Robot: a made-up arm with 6 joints.
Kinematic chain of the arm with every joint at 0, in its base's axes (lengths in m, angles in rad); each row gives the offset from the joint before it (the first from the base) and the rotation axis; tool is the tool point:
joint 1: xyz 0 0 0.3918 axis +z
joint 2: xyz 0.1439 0 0 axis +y
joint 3: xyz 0 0 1.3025 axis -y
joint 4: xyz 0 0 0.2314 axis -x
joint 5: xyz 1.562 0 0 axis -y
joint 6: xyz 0.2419 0 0 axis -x
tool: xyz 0 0 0
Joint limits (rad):
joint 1: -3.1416..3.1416
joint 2: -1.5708..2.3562
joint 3: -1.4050..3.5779
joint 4: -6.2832..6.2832
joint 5: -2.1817..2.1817
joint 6: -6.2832..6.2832
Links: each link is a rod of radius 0.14 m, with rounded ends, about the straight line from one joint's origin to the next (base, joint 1, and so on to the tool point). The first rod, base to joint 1, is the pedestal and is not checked.
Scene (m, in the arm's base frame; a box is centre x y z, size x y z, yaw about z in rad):
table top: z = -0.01
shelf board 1: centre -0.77 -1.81 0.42 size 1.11 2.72 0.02 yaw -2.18
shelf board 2: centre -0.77 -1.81 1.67 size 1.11 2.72 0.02 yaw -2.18
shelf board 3: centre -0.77 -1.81 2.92 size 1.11 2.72 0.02 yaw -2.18
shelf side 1: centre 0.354 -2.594 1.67 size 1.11 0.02 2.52 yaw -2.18
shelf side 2: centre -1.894 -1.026 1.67 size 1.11 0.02 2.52 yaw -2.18
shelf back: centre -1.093 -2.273 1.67 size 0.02 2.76 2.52 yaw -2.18
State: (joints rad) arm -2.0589 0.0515 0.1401 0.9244 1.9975 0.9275
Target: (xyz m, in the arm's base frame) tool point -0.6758 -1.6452 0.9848
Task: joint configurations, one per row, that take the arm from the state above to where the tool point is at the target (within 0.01 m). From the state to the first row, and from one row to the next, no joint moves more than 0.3 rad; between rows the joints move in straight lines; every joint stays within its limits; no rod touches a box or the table.
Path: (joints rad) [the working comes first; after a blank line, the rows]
Joints at the target: -2.0619 0.2309 -0.4743 1.0019 2.0596 0.9275
Straight joint move there: touches shelf board 2.

1: -1.8466 -0.2008 -0.0945 0.9254 2.0896 0.9384
2: -1.6344 -0.4531 -0.3292 0.9264 2.1817 0.9493
3: -1.7479 -0.4046 -0.5500 0.9801 2.1817 0.9420
4: -1.8613 -0.3562 -0.7707 1.0338 2.1817 0.9348
5: -1.9748 -0.3078 -0.9915 1.0874 2.1817 0.9275
6: -2.0183 -0.0385 -0.7329 1.0446 2.1206 0.9275
7: -2.0619 0.2309 -0.4743 1.0019 2.0596 0.9275

